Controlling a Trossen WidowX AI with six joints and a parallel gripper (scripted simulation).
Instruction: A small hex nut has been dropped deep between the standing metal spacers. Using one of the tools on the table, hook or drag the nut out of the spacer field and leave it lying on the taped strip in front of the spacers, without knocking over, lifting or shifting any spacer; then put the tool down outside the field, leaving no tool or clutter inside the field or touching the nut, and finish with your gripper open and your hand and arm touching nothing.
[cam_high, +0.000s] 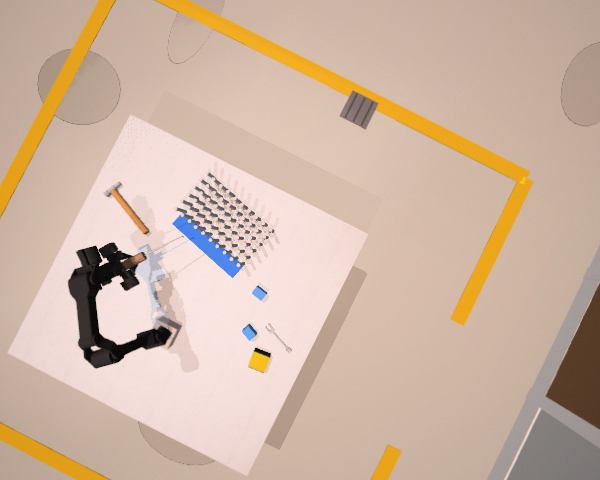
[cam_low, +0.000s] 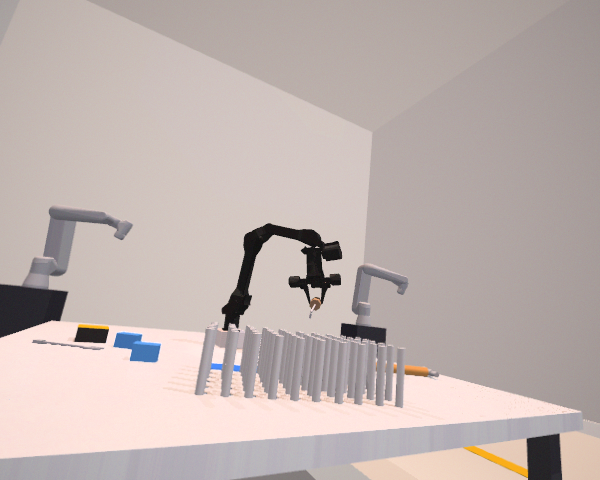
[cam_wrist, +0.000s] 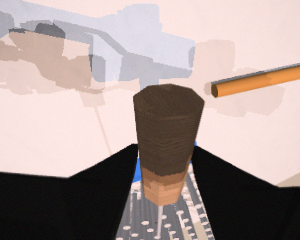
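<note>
The screwdriver is 9 cm ahead of my gripper tip, 5 cm to the right of it and 2 cm below it. Round my gripper tip: blue taped strip: 19 cm ahead, 16 cm to the right, 19 cm below; black hex key: 31 cm behind, 23 cm to the left, 19 cm below; grey wrench: 1 cm ahead, 70 cm to the right, 19 cm below.
</note>
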